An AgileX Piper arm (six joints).
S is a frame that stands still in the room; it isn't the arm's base.
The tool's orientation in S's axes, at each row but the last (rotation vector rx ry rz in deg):
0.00, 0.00, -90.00
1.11, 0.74, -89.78
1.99, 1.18, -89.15
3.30, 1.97, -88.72
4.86, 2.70, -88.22
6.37, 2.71, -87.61
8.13, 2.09, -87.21
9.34, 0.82, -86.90
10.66, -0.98, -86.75
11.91, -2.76, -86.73
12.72, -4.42, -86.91
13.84, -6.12, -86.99
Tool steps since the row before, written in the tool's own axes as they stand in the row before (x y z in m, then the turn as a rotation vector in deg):
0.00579, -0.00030, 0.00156, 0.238, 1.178, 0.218
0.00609, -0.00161, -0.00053, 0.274, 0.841, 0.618
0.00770, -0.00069, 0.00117, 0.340, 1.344, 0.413
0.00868, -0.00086, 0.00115, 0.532, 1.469, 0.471
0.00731, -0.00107, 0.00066, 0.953, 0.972, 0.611
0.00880, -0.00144, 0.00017, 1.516, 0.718, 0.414
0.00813, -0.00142, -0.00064, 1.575, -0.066, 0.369
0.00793, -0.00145, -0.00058, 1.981, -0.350, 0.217
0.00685, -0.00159, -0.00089, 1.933, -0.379, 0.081
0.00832, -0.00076, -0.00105, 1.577, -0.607, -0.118
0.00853, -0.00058, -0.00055, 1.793, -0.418, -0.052
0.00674, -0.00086, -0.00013, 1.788, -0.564, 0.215
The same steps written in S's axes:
-0.00030, -0.00579, 0.00156, 1.178, -0.238, 0.218
-0.00158, -0.00608, -0.00066, 0.840, -0.284, 0.616
-0.00059, -0.00775, 0.00089, 1.345, -0.335, 0.413
-0.00068, -0.00875, 0.00063, 1.474, -0.527, 0.462
-0.00086, -0.00737, 0.00002, 0.987, -0.973, 0.553
-0.00107, -0.00882, -0.00078, 0.764, -1.522, 0.290
-0.00097, -0.00805, -0.00165, -0.011, -1.608, 0.184
-0.00094, -0.00787, -0.00159, -0.257, -2.007, -0.039
-0.00105, -0.00677, -0.00180, -0.271, -1.945, -0.172
-0.00008, -0.00819, -0.00197, -0.485, -1.580, -0.370
0.00001, -0.00845, -0.00140, -0.300, -1.794, -0.288
-0.00045, -0.00673, -0.00086, -0.501, -1.818, -0.061

